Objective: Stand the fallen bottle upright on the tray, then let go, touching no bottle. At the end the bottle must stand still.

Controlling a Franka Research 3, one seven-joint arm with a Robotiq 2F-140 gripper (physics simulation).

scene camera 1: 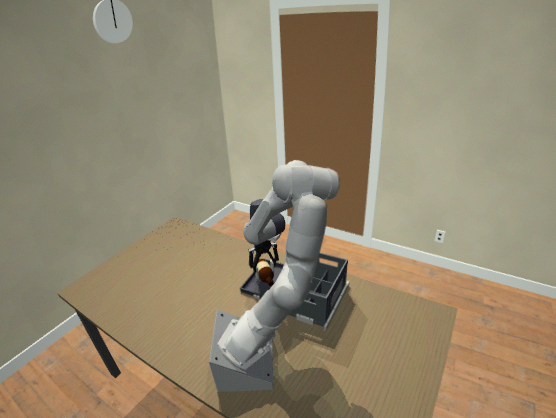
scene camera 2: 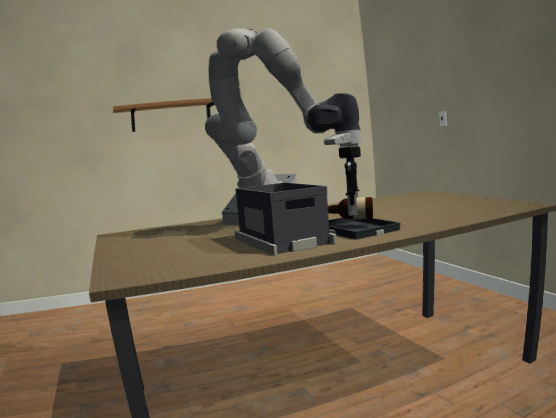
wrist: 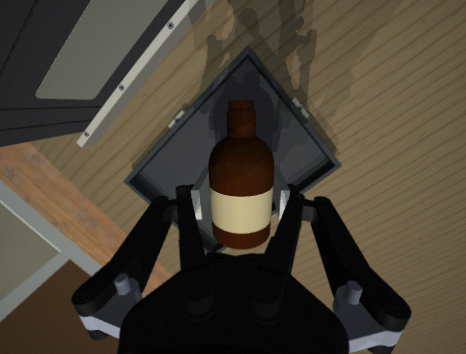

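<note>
The brown bottle (scene camera 1: 266, 274) (scene camera 2: 369, 208) (wrist: 241, 167) with a cream label lies level in the air, a little above the black tray (scene camera 1: 249, 293) (scene camera 2: 367, 232) (wrist: 170, 160). My gripper (scene camera 1: 264, 265) (scene camera 2: 353, 211) (wrist: 241, 177) points down and is shut on the bottle, one finger pad on each side of its body around the label. In the wrist view the bottle's neck points to the top of the view and its base is near the palm. In scene camera 2 the neck points left, towards the crate, and its tip is partly hidden behind the crate.
A dark crate (scene camera 1: 320, 306) (scene camera 2: 300, 225) (wrist: 50, 117) with compartments stands right beside the tray, higher than the tray's rim. Pale brackets (scene camera 2: 305, 244) (wrist: 121, 87) run along its foot. Small pale clips (scene camera 2: 380, 232) (wrist: 300, 108) sit at the tray's outer edges.
</note>
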